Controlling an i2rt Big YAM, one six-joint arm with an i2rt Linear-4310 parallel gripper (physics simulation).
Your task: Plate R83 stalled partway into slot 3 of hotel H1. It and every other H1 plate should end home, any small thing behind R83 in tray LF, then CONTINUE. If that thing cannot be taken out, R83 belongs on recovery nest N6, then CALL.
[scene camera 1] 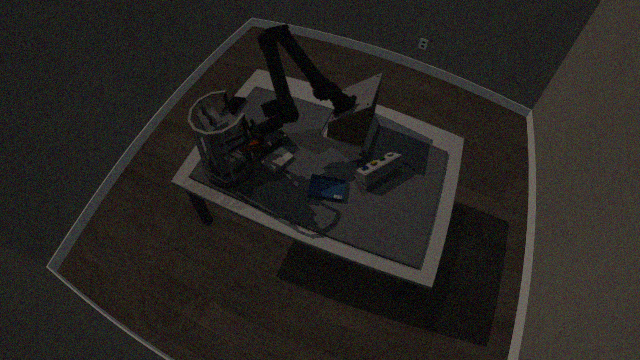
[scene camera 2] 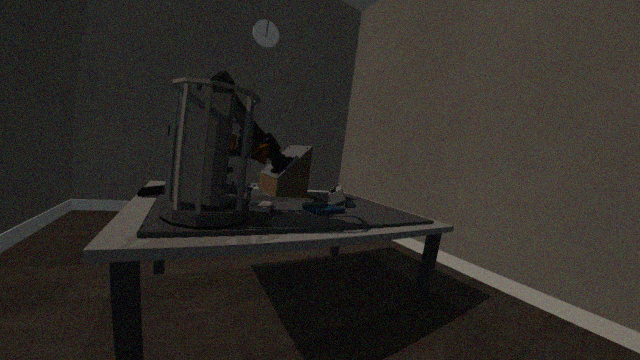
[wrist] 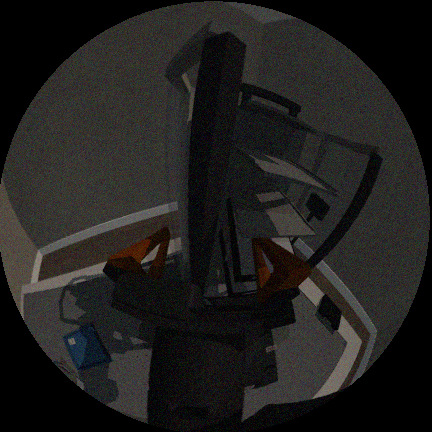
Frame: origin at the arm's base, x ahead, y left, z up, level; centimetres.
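Seen in the pictures: gripper, fingertip midpoint: [scene camera 1: 236,141] [scene camera 2: 239,148]; arm's base at its link origin: [scene camera 1: 345,106] [scene camera 2: 282,165].
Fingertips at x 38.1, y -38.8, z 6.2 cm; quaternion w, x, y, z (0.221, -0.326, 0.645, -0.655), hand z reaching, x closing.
Note:
Offsets run from my fingertips to a thing's top centre. "pt": to the spot under its first point.
The plate hotel {dz +17.6, dx -1.5, dy -8.1 cm} [scene camera 1: 189,118] [scene camera 2: 180,143] [wrist: 213,141] is a tall round rack at the table's left end. My gripper [scene camera 1: 252,143] [scene camera 2: 263,151] [wrist: 209,231], with orange fingers, is open and empty. It stands at the hotel's open side, its fingers either side of a dark post. In the wrist view several plates lie on the shelves: a light one {pt dz +8.2, dx -3.6, dy -3.8 cm} [wrist: 282,167] higher up and another {pt dz +2.8, dx -5.3, dy -4.9 cm} [wrist: 280,221] just above my right finger. I cannot read any labels, and I cannot see any small thing behind the plates.
A blue tray {dz -19.6, dx -0.9, dy +39.2 cm} [scene camera 1: 327,187] [scene camera 2: 322,208] [wrist: 84,346] lies mid-table. A button box {dz -13.0, dx -15.5, dy +60.3 cm} [scene camera 1: 380,165] with coloured buttons stands to its right. A wedge-shaped stand [scene camera 1: 358,114] [scene camera 2: 290,171] is at the back. A flat nest {pt dz -20.1, dx -10.4, dy +15.6 cm} [scene camera 1: 281,158] lies beside the hotel. A cable loop {pt dz -21.4, dx +15.2, dy +40.9 cm} [scene camera 1: 322,221] lies near the front edge.

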